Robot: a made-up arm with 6 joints.
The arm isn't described. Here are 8 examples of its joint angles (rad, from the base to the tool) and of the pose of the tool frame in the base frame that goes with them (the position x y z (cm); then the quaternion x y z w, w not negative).
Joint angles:
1: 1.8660 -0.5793 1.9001 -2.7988 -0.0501 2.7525
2: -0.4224 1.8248 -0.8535 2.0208 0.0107 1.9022
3: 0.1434 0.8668 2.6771 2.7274 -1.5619 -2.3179
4: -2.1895 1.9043 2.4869 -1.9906 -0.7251 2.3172
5: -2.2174 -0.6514 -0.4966 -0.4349 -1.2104 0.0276
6: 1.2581 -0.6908 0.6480 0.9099 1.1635 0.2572
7: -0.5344 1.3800 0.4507 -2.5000 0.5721 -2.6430
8: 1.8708 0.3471 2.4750 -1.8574 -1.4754 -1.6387
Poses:
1: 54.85 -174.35 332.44 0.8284 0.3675 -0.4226 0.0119
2: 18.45 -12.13 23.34 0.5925 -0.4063 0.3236 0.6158
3: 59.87 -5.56 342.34 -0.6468 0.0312 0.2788 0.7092
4: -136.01 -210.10 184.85 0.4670 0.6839 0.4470 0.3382
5: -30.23 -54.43 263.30 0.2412 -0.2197 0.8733 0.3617
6: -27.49 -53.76 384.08 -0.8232 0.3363 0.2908 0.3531
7: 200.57 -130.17 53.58 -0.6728 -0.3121 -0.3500 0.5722
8: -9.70 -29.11 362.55 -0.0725 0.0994 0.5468 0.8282
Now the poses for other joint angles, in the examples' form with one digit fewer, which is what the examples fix.
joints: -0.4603 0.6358 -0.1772 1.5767 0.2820 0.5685
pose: 183.4 -93.7 150.4 -0.315 -0.797 -0.021 0.515
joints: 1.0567 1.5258 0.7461 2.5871 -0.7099 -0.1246
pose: 143.2 227.2 64.2 0.036 -0.955 0.295 0.023
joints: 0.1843 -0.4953 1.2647 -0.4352 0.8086 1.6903
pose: -94.7 -24.8 393.6 -0.279 0.402 0.515 0.704
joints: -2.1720 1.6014 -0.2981 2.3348 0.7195 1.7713
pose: -58.9 -95.2 -3.7 -0.160 -0.839 -0.119 0.506
